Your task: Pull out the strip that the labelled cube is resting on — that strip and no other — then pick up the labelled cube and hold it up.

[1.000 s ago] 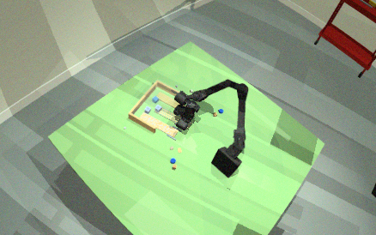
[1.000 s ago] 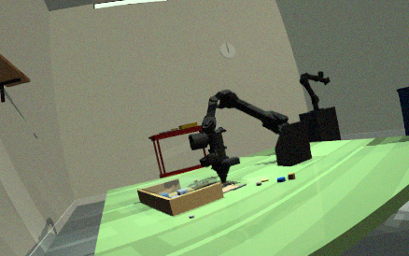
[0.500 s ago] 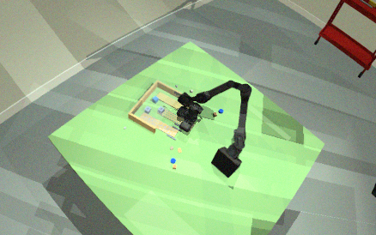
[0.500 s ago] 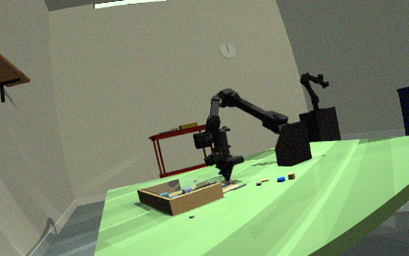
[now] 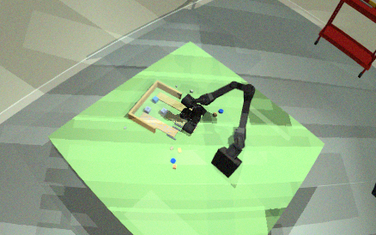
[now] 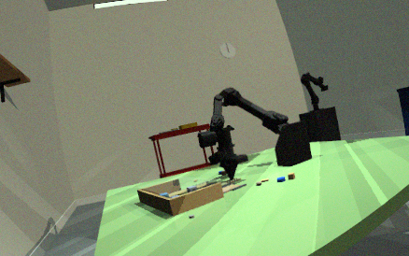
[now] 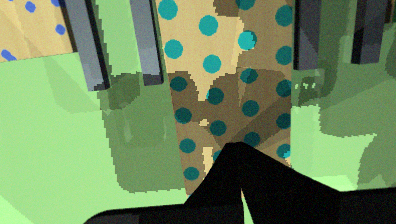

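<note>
The blue-speckled strip lies 140 mm to the left of my gripper tip and 140 mm ahead of it.
</note>
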